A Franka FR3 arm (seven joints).
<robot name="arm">
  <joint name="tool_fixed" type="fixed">
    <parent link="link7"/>
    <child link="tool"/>
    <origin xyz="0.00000 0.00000 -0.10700" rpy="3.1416 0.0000 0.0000"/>
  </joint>
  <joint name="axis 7" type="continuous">
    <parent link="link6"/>
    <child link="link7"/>
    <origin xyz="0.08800 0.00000 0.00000"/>
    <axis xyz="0 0 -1"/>
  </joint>
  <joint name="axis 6" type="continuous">
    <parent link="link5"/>
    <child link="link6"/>
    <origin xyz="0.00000 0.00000 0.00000"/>
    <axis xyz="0 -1 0"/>
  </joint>
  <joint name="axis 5" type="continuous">
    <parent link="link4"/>
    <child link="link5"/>
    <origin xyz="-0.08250 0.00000 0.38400"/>
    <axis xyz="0 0 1"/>
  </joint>
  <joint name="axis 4" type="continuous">
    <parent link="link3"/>
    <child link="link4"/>
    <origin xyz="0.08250 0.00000 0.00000"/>
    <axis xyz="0 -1 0"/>
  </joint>
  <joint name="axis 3" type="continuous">
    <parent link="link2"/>
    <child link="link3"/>
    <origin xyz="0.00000 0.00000 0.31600"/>
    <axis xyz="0 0 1"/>
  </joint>
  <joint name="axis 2" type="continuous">
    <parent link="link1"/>
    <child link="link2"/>
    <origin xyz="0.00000 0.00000 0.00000"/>
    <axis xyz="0 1 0"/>
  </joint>
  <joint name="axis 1" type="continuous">
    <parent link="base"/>
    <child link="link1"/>
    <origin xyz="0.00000 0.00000 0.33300"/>
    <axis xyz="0 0 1"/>
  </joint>
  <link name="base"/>
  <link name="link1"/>
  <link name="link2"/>
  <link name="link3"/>
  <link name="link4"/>
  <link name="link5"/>
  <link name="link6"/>
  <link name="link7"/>
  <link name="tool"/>
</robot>
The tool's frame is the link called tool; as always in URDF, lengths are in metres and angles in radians. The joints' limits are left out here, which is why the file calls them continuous.
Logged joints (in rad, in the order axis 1, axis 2, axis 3, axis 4, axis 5, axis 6, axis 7), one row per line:
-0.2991, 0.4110, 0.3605, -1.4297, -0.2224, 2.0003, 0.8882
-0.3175, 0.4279, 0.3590, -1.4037, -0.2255, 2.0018, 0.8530
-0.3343, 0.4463, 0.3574, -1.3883, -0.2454, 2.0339, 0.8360
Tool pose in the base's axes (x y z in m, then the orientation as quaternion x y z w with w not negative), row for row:
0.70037, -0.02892, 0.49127, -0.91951, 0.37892, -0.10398, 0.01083
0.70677, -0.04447, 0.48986, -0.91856, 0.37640, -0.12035, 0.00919
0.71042, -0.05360, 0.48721, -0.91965, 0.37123, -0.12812, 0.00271
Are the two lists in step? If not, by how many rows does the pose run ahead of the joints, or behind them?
The pose runs 1 row ahead of the joints: the pose in row i belongs to the joints in row i + 1.
